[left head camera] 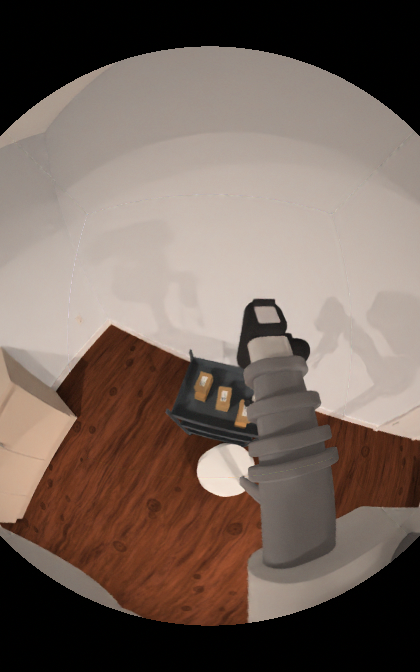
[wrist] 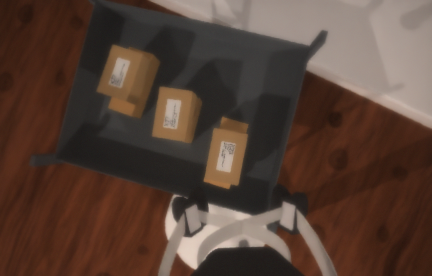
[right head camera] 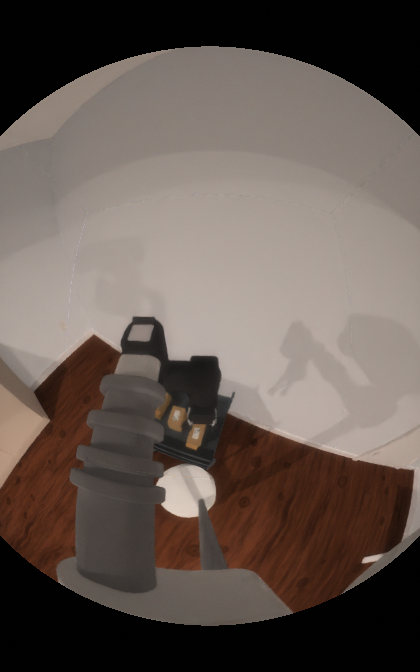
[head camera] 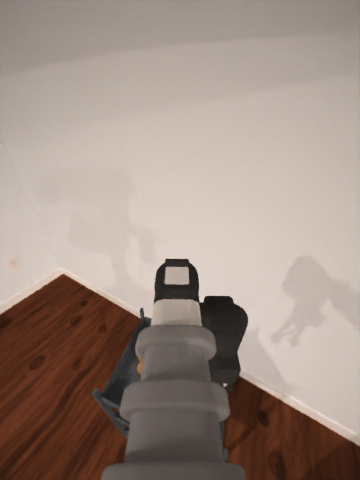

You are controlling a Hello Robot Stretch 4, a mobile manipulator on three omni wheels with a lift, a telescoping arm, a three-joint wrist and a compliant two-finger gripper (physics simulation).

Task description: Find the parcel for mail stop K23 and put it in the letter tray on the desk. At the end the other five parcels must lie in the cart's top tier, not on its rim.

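Frame: origin at the robot's base, x ahead, y left, z up, level; millimetres.
Where they show: gripper, fingertip midpoint: [wrist: 238,201]; robot's base, link origin: [wrist: 219,212].
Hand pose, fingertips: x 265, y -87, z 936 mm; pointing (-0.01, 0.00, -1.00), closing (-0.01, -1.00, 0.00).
Note:
Things, the pixels of their top centre, and the offset from my fingertips.
- left parcel, top centre: [wrist: 119,72] 193 mm ahead, 198 mm left, 199 mm down
- middle parcel, top centre: [wrist: 172,113] 112 mm ahead, 106 mm left, 201 mm down
- right parcel, top centre: [wrist: 226,156] 32 mm ahead, 16 mm left, 199 mm down
The dark cart [head camera: 126,382] [left head camera: 195,407] [right head camera: 185,452] [wrist: 215,70] has brown parcels in its top tier. Three show white labels too small to read: the left parcel [left head camera: 202,386] [right head camera: 162,406] [wrist: 115,72], the middle parcel [left head camera: 223,398] [right head camera: 176,418] [wrist: 172,115] and the right parcel [left head camera: 242,415] [right head camera: 196,437] [wrist: 226,156]. Parts of further brown boxes show at the left and right ones. My gripper [right head camera: 202,423] [wrist: 238,201] is open and empty, above the cart; in the wrist view it lies below the right parcel, over the near rim. The letter tray and desk do not show recognisably.
A white round disc [left head camera: 225,470] [right head camera: 187,495] [wrist: 187,251] lies at the cart's near side. The wall [head camera: 200,175] rises behind the cart. A beige cabinet-like block [left head camera: 37,425] [right head camera: 17,425] stands at the left. My extended arm [head camera: 172,430] [left head camera: 297,515] [right head camera: 117,535] hides part of the cart.

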